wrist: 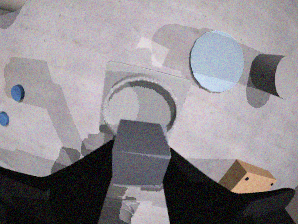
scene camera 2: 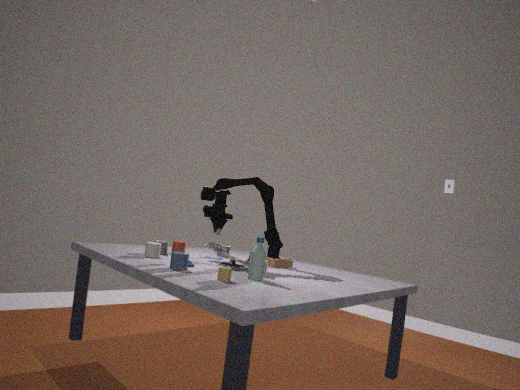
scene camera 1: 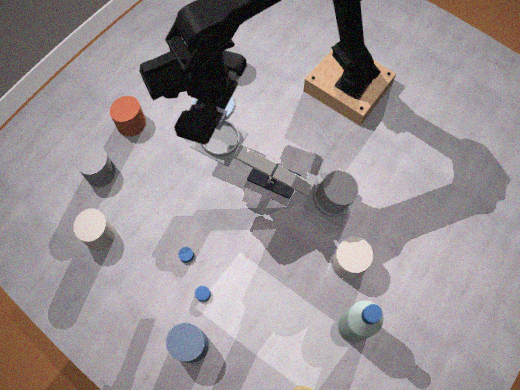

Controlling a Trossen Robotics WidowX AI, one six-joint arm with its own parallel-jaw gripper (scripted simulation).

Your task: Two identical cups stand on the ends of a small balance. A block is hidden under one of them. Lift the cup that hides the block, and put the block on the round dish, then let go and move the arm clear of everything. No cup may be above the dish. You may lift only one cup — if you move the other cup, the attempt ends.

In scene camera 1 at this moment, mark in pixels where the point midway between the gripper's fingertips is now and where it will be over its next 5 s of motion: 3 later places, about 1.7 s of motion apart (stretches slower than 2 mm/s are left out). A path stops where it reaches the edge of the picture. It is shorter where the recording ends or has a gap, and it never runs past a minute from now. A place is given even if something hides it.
My gripper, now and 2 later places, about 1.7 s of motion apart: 216,119; 210,94; 209,81
